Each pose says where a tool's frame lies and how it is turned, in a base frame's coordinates. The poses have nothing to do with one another.
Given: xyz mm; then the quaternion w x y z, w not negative.
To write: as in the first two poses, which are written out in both.
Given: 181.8 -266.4 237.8 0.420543 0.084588 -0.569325 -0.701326
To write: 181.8 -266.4 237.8 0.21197 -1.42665 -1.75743
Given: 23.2 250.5 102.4 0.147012 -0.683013 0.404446 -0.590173
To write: 23.2 250.5 102.4 -1.96555 1.16390 -1.69838
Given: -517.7 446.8 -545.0 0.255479 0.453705 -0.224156 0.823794
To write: -517.7 446.8 -545.0 1.23181 -0.60858 2.23660
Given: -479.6 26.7 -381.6 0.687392 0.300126 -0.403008 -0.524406
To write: -479.6 26.7 -381.6 0.67184 -0.90214 -1.17389
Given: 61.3 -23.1 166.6 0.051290 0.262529 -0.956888 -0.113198
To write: 61.3 -23.1 166.6 0.79887 -2.91178 -0.34446
